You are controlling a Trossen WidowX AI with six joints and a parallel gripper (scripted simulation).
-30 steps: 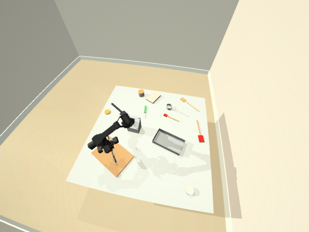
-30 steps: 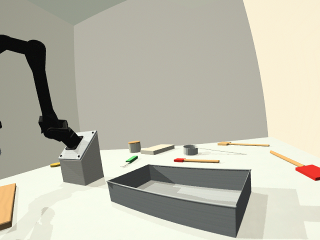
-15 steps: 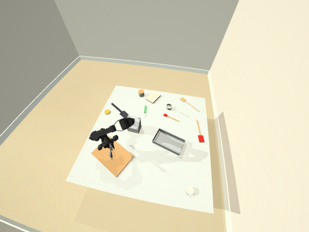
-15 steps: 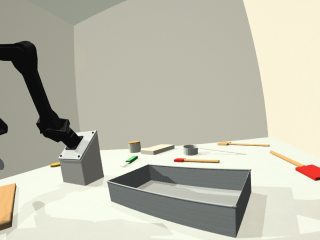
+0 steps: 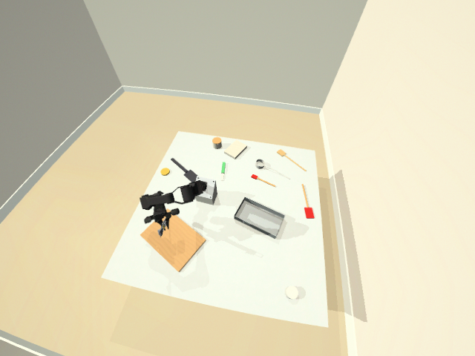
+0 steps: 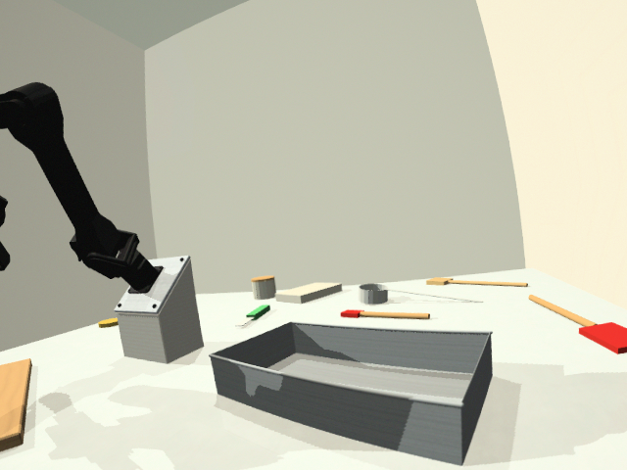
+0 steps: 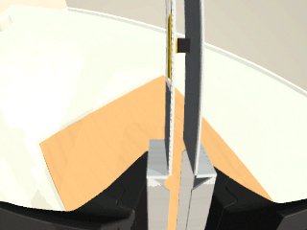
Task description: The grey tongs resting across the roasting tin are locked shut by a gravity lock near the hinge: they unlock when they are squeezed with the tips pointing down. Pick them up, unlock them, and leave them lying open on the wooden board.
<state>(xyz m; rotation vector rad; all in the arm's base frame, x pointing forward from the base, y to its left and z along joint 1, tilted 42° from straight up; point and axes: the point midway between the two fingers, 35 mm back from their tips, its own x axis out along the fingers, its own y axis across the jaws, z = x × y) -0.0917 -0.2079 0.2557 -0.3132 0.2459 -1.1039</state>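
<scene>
Now: gripper tip 160 mm above the wooden board and 10 mm past it. From my gripper tip the other things lie so: green-handled tool 590 mm to the left, 160 mm below, 150 mm ahead; dark spatula 530 mm to the left, 170 mm below, 160 mm behind; roasting tin 500 mm ahead, 280 mm to the left, 150 mm below.
</scene>
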